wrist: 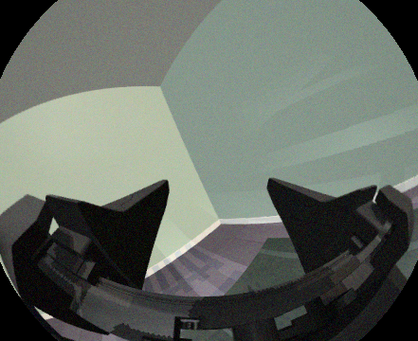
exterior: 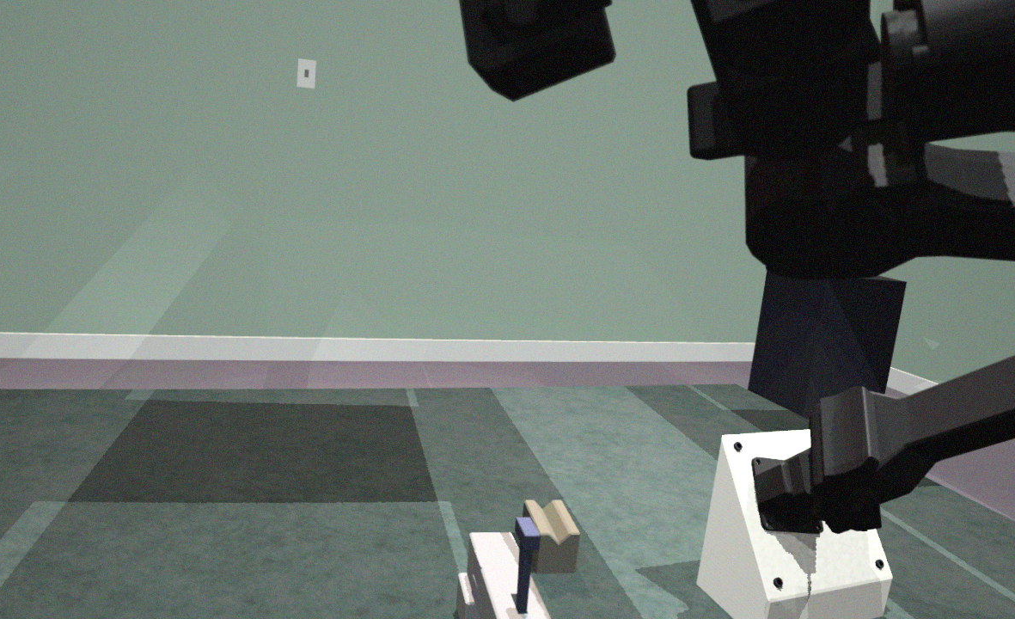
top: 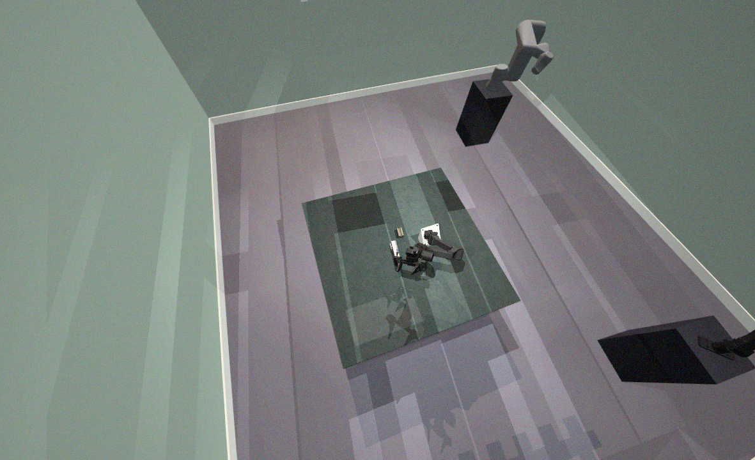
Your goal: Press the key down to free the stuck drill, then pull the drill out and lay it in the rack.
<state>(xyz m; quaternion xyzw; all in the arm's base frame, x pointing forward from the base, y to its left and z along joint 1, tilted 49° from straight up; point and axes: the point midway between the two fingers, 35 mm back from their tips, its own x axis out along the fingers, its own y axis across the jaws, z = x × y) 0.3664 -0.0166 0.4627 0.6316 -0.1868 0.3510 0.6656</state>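
Now: gripper tip 80 mm past the blue key, 270 mm to the left of it and 370 mm above it. Also, from my gripper tip: drill 80 mm behind, 320 mm to the right, 420 mm below; grey housing 80 mm behind, 300 mm to the right, 430 mm below.
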